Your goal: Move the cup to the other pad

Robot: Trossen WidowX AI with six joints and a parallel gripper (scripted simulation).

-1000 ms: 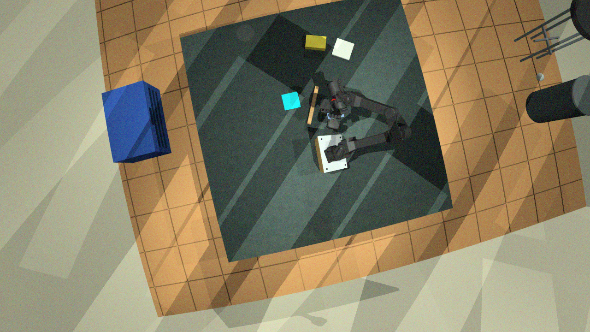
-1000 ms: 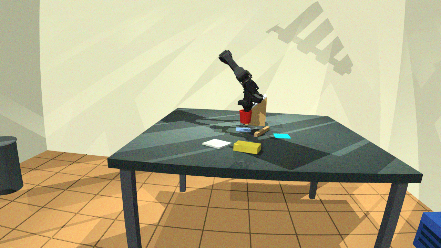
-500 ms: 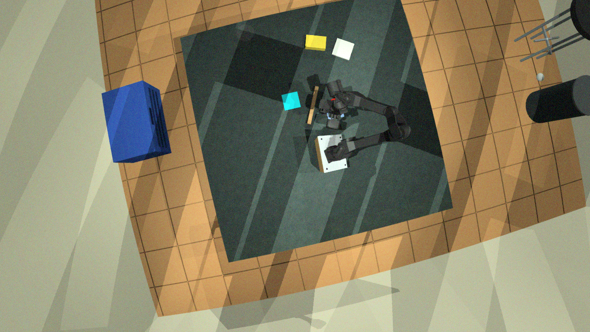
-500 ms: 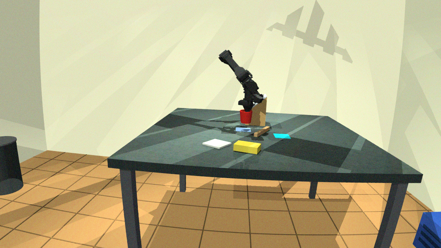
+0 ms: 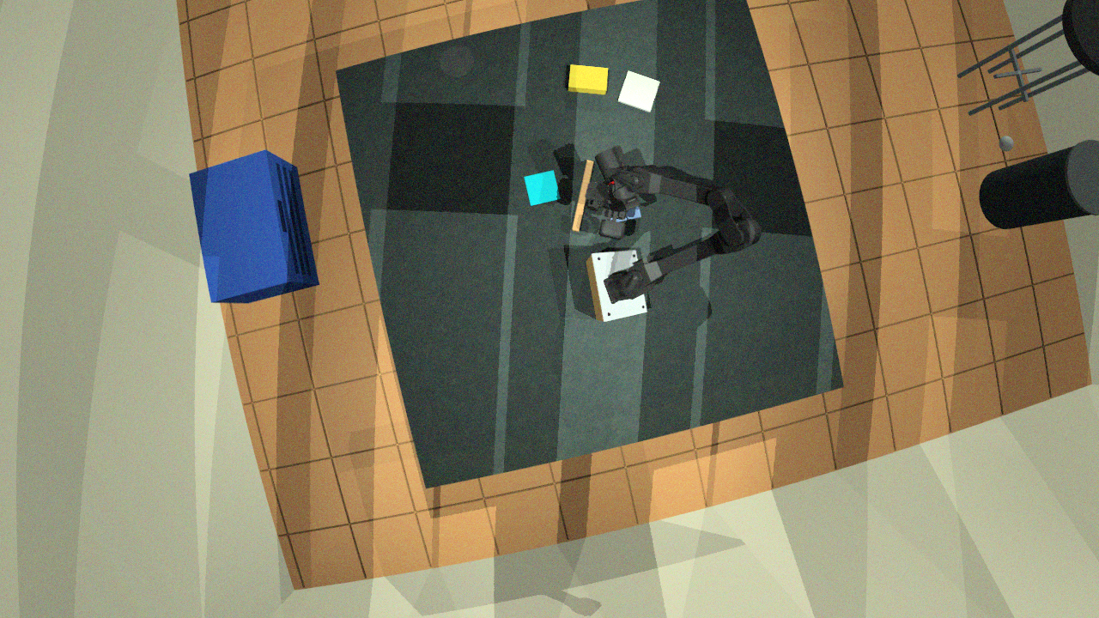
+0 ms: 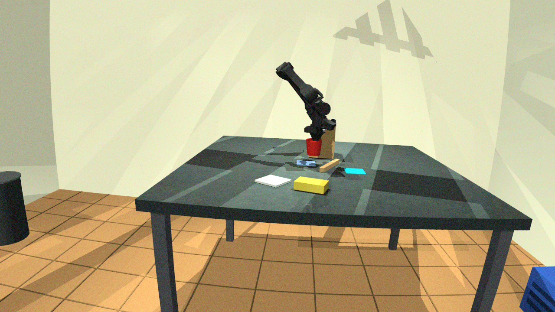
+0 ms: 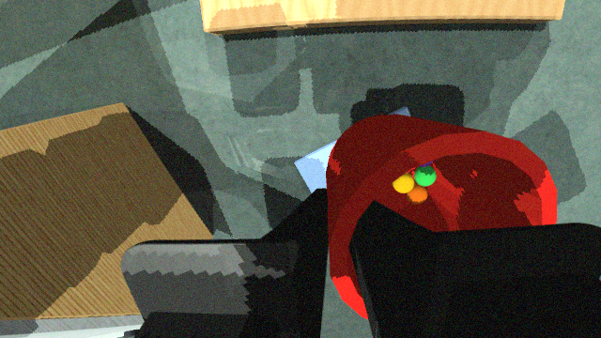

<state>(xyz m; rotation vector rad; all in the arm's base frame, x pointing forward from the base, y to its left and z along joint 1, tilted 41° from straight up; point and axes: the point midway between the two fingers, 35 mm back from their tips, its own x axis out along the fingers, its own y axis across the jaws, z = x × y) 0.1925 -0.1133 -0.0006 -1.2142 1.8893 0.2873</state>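
Now: gripper tip 140 mm short of the cyan pad, 150 mm to the right of it and 90 mm above it. Round my gripper tip: pale blue pad: 10 mm ahead, 50 mm to the right, 90 mm below; red cup: 30 mm ahead, 20 mm to the right; wooden stick: 80 mm ahead, 50 mm to the left, 80 mm below.
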